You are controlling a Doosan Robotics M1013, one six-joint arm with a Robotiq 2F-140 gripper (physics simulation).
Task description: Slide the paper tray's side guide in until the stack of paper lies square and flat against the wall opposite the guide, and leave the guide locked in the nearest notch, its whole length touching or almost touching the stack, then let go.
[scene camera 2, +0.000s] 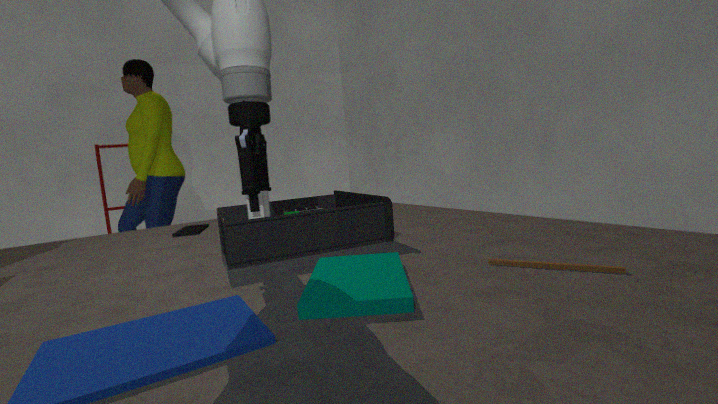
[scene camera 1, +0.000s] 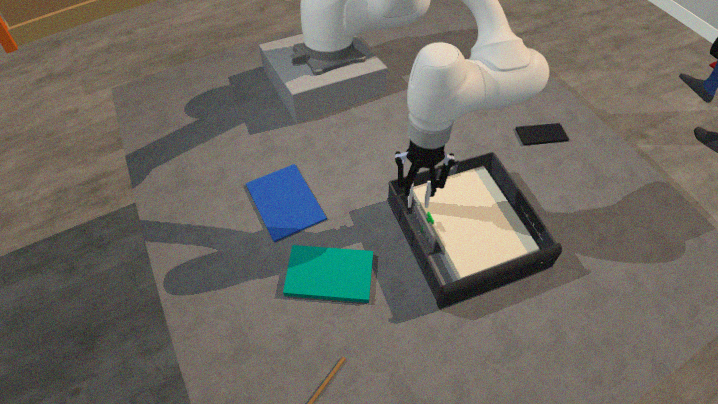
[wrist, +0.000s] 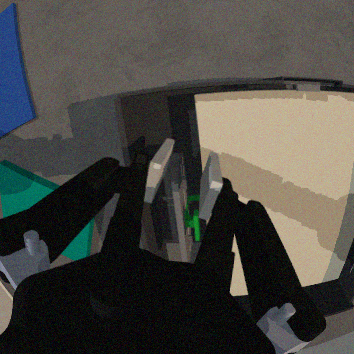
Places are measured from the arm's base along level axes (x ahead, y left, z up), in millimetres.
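Pixels of known places: gripper, fingertip midpoint: [scene camera 1: 417,202] [wrist: 187,159]; arm's base, link origin: [scene camera 1: 328,54].
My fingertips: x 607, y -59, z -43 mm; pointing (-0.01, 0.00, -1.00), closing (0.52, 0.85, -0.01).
Ahead of a thing's pixels: the offset from my fingertips to its top centre.
The black paper tray {dy +83, dx +109, dz +38 mm} [scene camera 1: 502,277] [scene camera 2: 311,231] [wrist: 327,296] holds a cream stack of paper {dy +106, dx +97, dz -14 mm} [scene camera 1: 492,236] [wrist: 280,130]. A greyish strip runs between the bright paper and the opposite wall; I cannot tell if it is shade or tray floor. The grey side guide {dy -13, dx +61, dz +23 mm} [scene camera 1: 427,237] [wrist: 178,215] stands upright along the stack's other side, a narrow dark strip beside it in the wrist view. Its green lever {dy -3, dx +63, dz +23 mm} [scene camera 1: 429,218] [scene camera 2: 291,213] [wrist: 195,225] faces the paper. My gripper [scene camera 1: 419,196] [scene camera 2: 258,211] [wrist: 187,159] is open partway, its fingers low in the tray astride the guide's line, apart. Notch engagement is hidden.
A blue slab {dy -277, dx -210, dz -50 mm} [scene camera 1: 286,200] [scene camera 2: 145,346] [wrist: 14,75] and a green slab {dy -272, dx +43, dz -40 mm} [scene camera 1: 328,273] [scene camera 2: 361,281] [wrist: 25,195] lie beside the tray. A black flat item {dy +506, dx -62, dz -50 mm} [scene camera 1: 542,134] [scene camera 2: 190,230] and a wooden stick {dy -416, dx +279, dz -51 mm} [scene camera 1: 326,380] [scene camera 2: 557,266] lie farther off. A person [scene camera 2: 150,135] stands behind.
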